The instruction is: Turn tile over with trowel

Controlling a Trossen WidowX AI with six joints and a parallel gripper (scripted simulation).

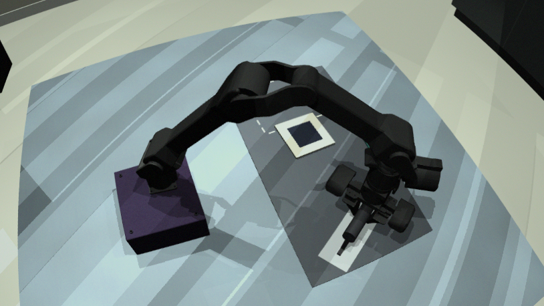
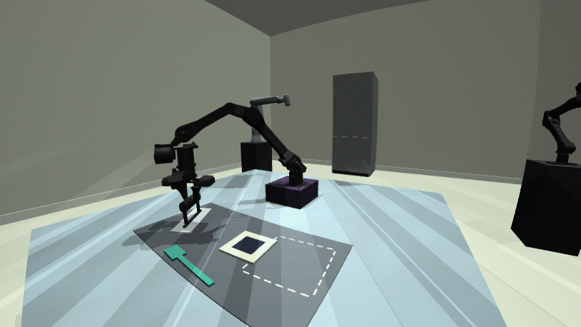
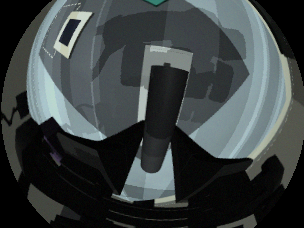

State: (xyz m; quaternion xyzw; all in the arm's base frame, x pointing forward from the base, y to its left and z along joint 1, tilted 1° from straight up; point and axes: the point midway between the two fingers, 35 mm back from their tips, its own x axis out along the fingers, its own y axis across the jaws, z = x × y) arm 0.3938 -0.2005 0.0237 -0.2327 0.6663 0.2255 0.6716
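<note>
The trowel lies 3 cm below my gripper tip, 2 cm ahead of it and 1 cm to the left of it. From my gripper tip the other things lie so: teal tool 22 cm to the left, 14 cm ahead, 6 cm below; tile 30 cm to the left, 6 cm below, 2 cm behind.
</note>
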